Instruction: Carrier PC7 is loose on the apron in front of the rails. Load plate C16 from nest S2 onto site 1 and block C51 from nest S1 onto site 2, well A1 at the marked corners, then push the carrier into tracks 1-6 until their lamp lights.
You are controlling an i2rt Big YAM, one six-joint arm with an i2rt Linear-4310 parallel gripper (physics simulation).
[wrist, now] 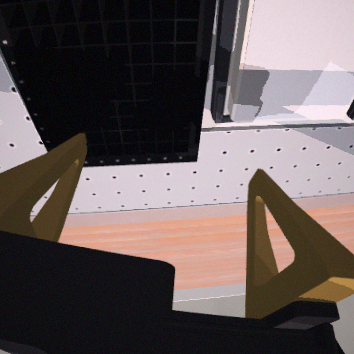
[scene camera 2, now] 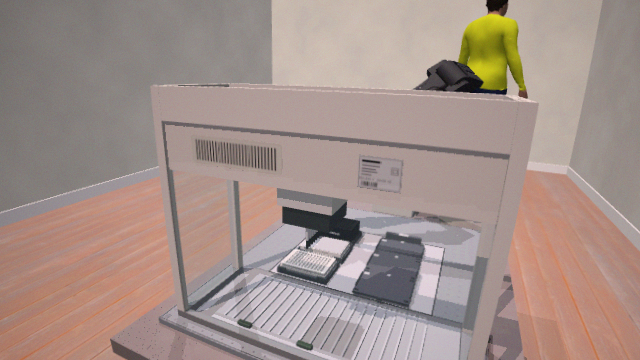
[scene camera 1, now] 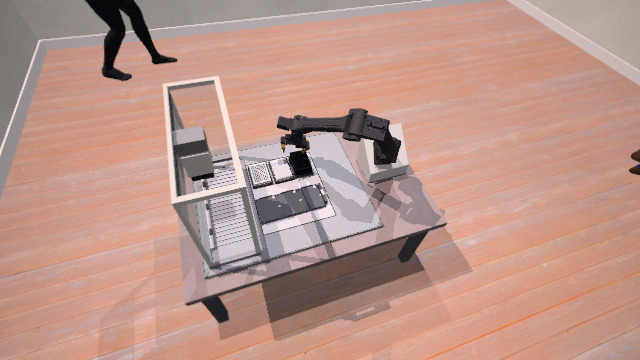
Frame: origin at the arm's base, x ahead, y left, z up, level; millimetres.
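Where they show: gripper, fingertip midpoint: [wrist: 172, 158] [scene camera 1: 293, 152]; arm's base at its link origin: [scene camera 1: 381, 152].
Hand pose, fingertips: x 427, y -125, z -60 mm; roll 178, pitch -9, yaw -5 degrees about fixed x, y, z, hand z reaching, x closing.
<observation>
Things, the pixels of their top centre, and the offset from my fingertips.
- dark flat carrier at its top centre: [scene camera 2: 393, 258] [scene camera 1: 291, 200] 29 mm down, 52 mm ahead, 271 mm left
- plain white piece at its top centre: [wrist: 321, 29] [scene camera 2: 325, 243] [scene camera 1: 281, 168] 33 mm down, 72 mm ahead, 67 mm left
- tall black block at its top centre: [wrist: 108, 65] [scene camera 2: 337, 221] [scene camera 1: 300, 159] 5 mm down, 32 mm back, 50 mm left
The dark flat carrier [scene camera 1: 290, 202] [scene camera 2: 390, 270] lies on a white area of the apron, in front of the grooved rails [scene camera 1: 229, 216] [scene camera 2: 280, 305]. Beside it stand, in a row, a pale plate with a well pattern [scene camera 1: 259, 174] [scene camera 2: 307, 263], a plain white piece [scene camera 1: 281, 170] [scene camera 2: 330, 246] and a tall black block [scene camera 1: 301, 164] [scene camera 2: 348, 228] [wrist: 125, 85] with a gridded top. Nest numbers and part codes are not readable. My gripper [scene camera 1: 294, 150] [wrist: 172, 158] is open and empty, above the black block's edge; scene camera 2 does not show its fingers.
A white-framed enclosure [scene camera 1: 230, 135] [scene camera 2: 340, 117] stands over the rails. A grey and black head unit [scene camera 1: 199, 162] [scene camera 2: 312, 214] hangs inside it, near the nest row in scene camera 2. Two dark green marks [scene camera 2: 244, 323] [scene camera 2: 304, 345] sit at the rails' end. People stand on the floor away from the table.
</observation>
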